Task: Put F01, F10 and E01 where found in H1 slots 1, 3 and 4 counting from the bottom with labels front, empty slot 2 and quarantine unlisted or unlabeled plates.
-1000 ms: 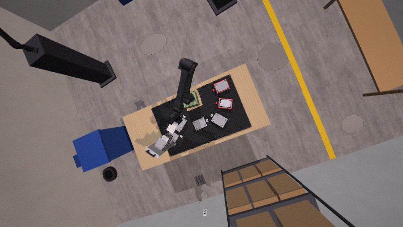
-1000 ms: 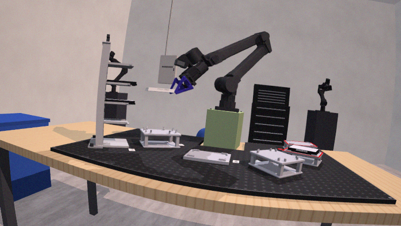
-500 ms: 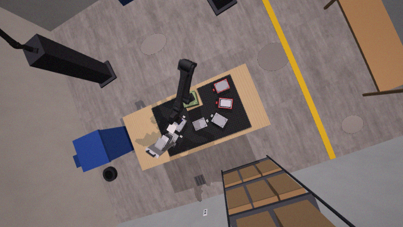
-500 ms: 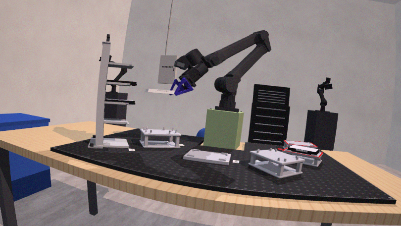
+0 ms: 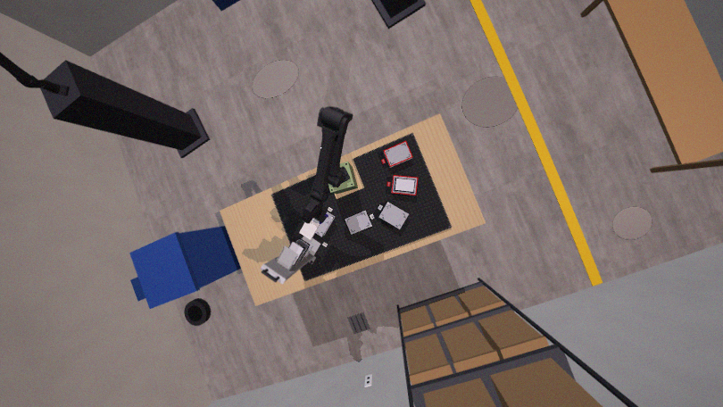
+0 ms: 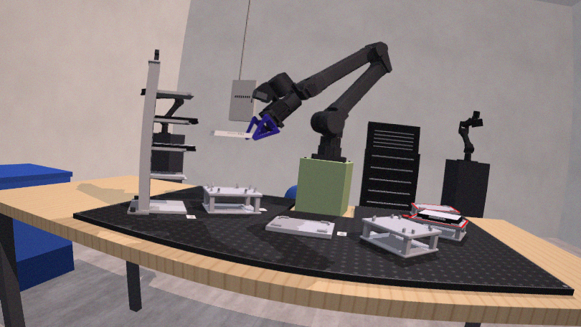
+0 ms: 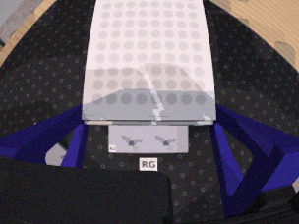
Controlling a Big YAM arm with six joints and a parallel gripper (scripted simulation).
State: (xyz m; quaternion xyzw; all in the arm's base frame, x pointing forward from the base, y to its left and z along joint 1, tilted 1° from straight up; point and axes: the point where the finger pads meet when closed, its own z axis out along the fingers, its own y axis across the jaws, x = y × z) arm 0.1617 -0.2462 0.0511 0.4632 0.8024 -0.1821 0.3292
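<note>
The white well plate lies 3 cm ahead of my hand and 5 cm to the right of it. The rest, counted from my hand: RG label (3 cm behind, 5 cm to the left, 23 cm below); H1 tag (18 cm ahead, 11 cm to the right, 23 cm below); regrip nest RG (3 cm ahead, 4 cm to the right, 17 cm below).
</note>
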